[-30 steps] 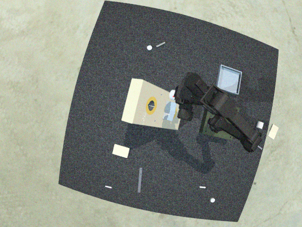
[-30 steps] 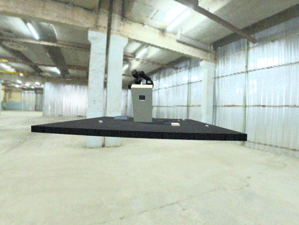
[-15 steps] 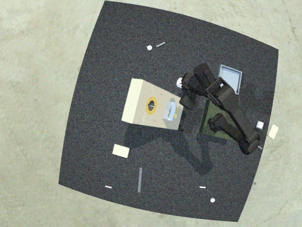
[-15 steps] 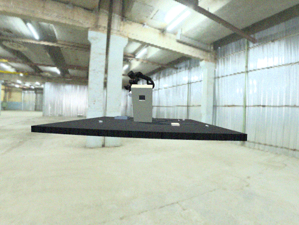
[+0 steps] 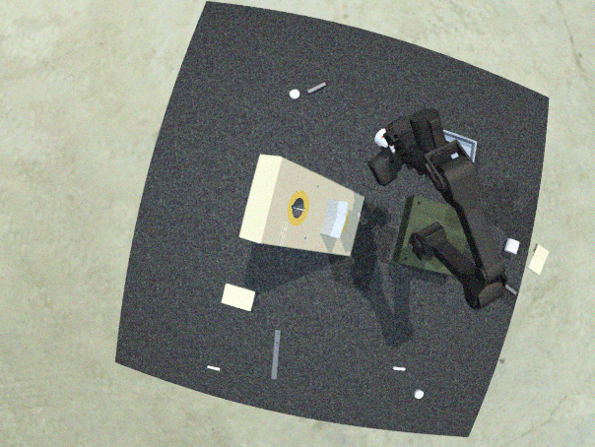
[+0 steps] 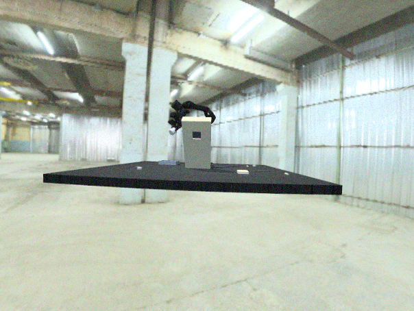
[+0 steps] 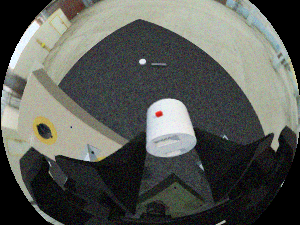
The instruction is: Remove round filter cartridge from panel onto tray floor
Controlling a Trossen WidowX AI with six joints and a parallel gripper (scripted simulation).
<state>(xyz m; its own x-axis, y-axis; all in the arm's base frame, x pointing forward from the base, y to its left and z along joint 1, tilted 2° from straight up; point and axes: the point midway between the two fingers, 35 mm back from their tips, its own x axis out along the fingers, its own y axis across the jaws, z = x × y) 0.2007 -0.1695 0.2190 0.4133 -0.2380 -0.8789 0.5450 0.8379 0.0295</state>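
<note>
Now: the grey tray 25 cm behind my gripper tip, 12 cm to the right of it and 26 cm below it. Also, from my gripper tip: white round filter cartridge right at my gripper tip; then cream service panel 11 cm ahead, 21 cm to the left, 10 cm below.
</note>
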